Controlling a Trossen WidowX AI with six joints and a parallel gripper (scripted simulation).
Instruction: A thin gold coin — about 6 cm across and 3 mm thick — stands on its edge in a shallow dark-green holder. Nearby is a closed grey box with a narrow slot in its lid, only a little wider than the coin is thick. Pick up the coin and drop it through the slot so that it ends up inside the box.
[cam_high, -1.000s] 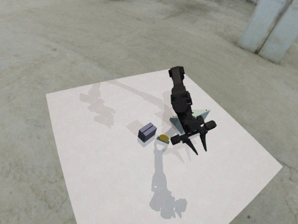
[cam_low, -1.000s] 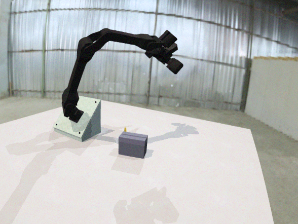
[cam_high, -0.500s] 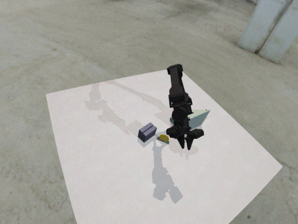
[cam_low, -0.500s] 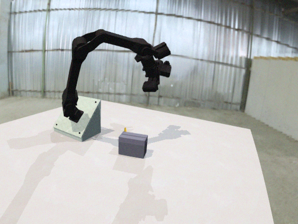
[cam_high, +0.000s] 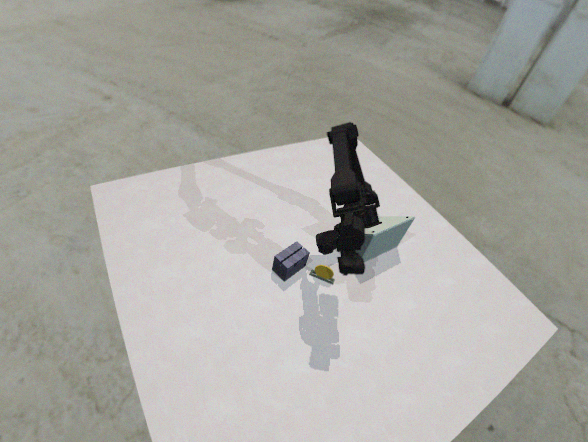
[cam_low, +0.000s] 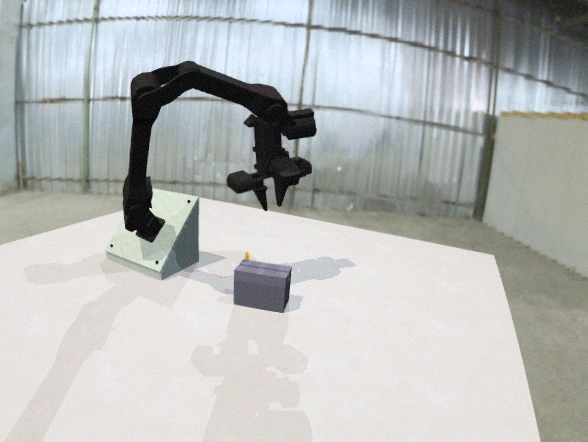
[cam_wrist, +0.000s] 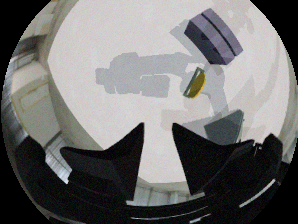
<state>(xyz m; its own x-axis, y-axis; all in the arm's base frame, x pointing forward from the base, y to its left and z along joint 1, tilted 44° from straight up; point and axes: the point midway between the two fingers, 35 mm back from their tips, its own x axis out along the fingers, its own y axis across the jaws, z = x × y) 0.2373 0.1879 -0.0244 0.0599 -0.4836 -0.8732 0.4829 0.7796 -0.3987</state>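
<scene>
The gold coin lies 10 mm behind my gripper tip, 80 mm to the right of it and 120 mm below it.
</scene>
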